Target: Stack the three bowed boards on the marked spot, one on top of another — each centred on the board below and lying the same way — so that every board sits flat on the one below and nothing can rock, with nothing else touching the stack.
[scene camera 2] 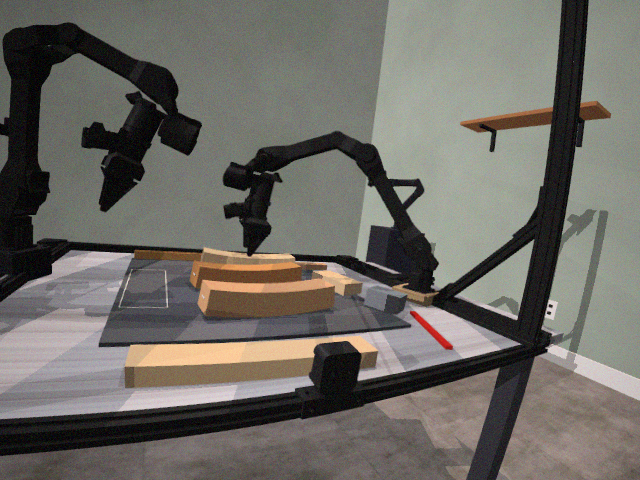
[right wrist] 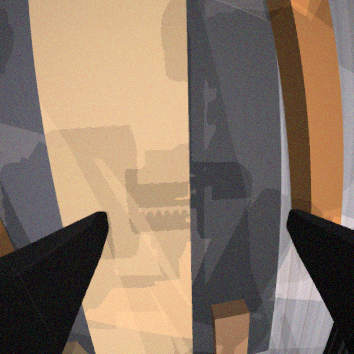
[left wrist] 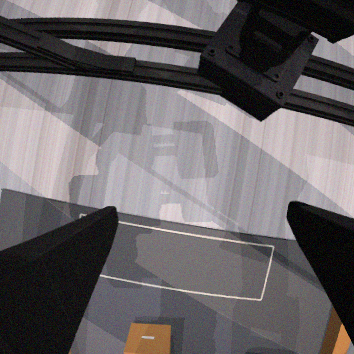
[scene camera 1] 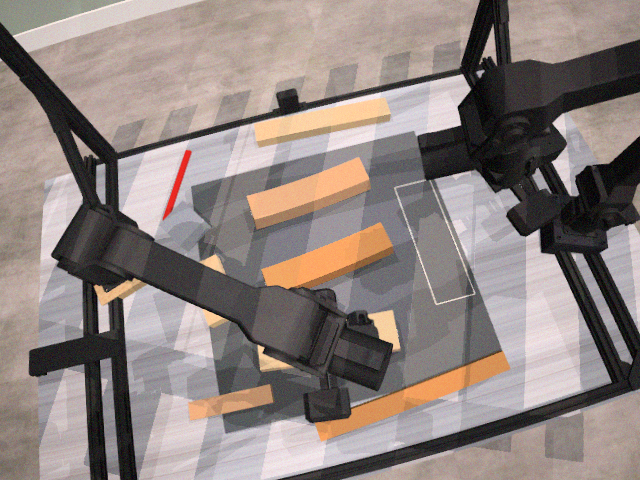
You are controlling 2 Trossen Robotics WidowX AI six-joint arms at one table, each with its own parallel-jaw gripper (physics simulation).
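Places are measured from the left arm's base along level axes (x ahead, y left, z up), in millimetres.
Pixels of known places: left gripper, fingertip midpoint: (scene camera 2: 101,208) (left wrist: 202,212) (scene camera 1: 501,193); right gripper, fingertip midpoint: (scene camera 2: 247,251) (right wrist: 198,219); left arm's base at its link origin: (scene camera 2: 11,246) (left wrist: 263,44) (scene camera 1: 579,219); right arm's base at its link origin: (scene camera 2: 418,289).
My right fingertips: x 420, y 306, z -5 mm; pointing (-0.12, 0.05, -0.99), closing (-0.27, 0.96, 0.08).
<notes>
Ahead of a thing's pixels: the offset from my right fingertips to its top centre. Level surfaces: height alone.
Three bowed boards lie separately on the dark mat {dz -47 mm} (scene camera 1: 447,330) (scene camera 2: 155,333): a pinkish-tan one {dy -315, dx +88, dz +5 mm} (scene camera 1: 309,192) (scene camera 2: 268,299), an orange one {dy -178, dx +30, dz +5 mm} (scene camera 1: 328,255) (scene camera 2: 248,273) (left wrist: 147,342) and a pale one {dy -35, dx +9, dz +4 mm} (scene camera 1: 387,330) (scene camera 2: 219,255) (right wrist: 115,100), partly under the right arm in scene camera 1. The white marked outline (scene camera 1: 415,245) (scene camera 2: 167,289) (left wrist: 267,273) has no board in it. My left gripper (scene camera 2: 103,208) (left wrist: 202,212) is open and empty, high above the table. My right gripper (scene camera 2: 250,253) (right wrist: 198,219) is open above the pale board; in the right wrist view one fingertip overlaps it.
A long pale beam {dy -508, dx +94, dz -28 mm} (scene camera 1: 323,122) (scene camera 2: 206,364) lies off the mat. A long orange strip {dy +33, dx -143, dz -24 mm} (scene camera 1: 439,387) (right wrist: 322,100), a short strip {dy +91, dx +162, dz -31 mm} (scene camera 1: 231,401) (right wrist: 232,332), a pale block {dy -98, dx +237, dz -19 mm} (scene camera 2: 338,282), a grey block {dy -220, dx +330, dz -7 mm} (scene camera 1: 183,227) (scene camera 2: 385,299) and a red stick {dy -323, dx +388, dz -47 mm} (scene camera 1: 177,183) (scene camera 2: 431,330) lie around the boards.
</notes>
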